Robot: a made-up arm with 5 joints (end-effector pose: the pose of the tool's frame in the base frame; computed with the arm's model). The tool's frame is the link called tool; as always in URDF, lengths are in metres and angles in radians. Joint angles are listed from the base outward.
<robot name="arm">
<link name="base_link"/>
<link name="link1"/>
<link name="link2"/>
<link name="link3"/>
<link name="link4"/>
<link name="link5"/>
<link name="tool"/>
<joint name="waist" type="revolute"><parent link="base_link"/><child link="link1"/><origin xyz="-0.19 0.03 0.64" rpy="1.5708 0 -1.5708"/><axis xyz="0 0 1"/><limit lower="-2.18" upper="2.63" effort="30" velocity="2.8"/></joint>
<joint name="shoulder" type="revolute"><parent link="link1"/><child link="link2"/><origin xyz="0.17 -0.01 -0.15" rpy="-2.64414 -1.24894 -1.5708"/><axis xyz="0 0 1"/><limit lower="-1.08" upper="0.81" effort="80" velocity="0.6"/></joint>
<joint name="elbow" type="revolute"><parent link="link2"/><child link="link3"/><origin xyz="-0.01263 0.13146 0.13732" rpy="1.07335 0 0"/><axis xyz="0 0 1"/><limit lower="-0.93" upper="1.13" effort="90" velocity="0.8"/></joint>
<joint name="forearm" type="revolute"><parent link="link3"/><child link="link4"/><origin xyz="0.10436 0.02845 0.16" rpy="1.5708 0 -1.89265"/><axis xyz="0 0 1"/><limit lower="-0.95" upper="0.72" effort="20" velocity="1.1"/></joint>
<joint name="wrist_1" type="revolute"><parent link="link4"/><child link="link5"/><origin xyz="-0.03 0.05 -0.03" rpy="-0.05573 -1.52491 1.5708"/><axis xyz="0 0 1"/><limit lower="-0.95" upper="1.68" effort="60" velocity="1.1"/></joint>
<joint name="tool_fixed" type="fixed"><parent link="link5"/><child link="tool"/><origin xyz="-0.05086 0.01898 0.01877" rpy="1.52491 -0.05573 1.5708"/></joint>
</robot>
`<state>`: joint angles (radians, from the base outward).
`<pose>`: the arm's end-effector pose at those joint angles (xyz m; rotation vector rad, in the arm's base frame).
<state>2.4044 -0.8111 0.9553 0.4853 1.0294</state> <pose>-0.0219 0.0827 1.1251 1.3341 -1.8464 1.7982</pose>
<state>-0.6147 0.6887 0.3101 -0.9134 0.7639</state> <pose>-0.0746 0.0335 0.2625 0.9692 2.0784 -0.6326</pose>
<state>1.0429 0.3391 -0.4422 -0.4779 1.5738</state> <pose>-0.1139 -0.2481 0.7800 -0.5986 -2.2624 1.8919</pose>
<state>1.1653 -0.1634 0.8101 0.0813 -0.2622</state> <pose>-0.0021 -0.4454 0.7808 -1.1813 0.6236 -0.1721</pose>
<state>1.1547 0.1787 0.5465 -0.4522 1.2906</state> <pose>-0.0736 -0.3566 0.7747 -0.2449 1.5103 -1.6326</pose>
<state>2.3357 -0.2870 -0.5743 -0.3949 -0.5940</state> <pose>-0.1382 0.1725 1.0283 2.1733 -0.9474 1.9202</pose>
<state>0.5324 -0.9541 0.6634 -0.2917 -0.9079</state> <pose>0.0046 -0.4786 0.5554 -1.0807 0.4951 0.5847</pose>
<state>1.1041 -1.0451 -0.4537 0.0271 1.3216</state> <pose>-0.0214 -0.2133 0.9374 0.3436 -1.5471 1.5093</pose>
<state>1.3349 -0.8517 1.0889 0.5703 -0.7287</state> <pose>0.0113 -0.4142 0.8311 -0.9696 0.9706 0.6927</pose>
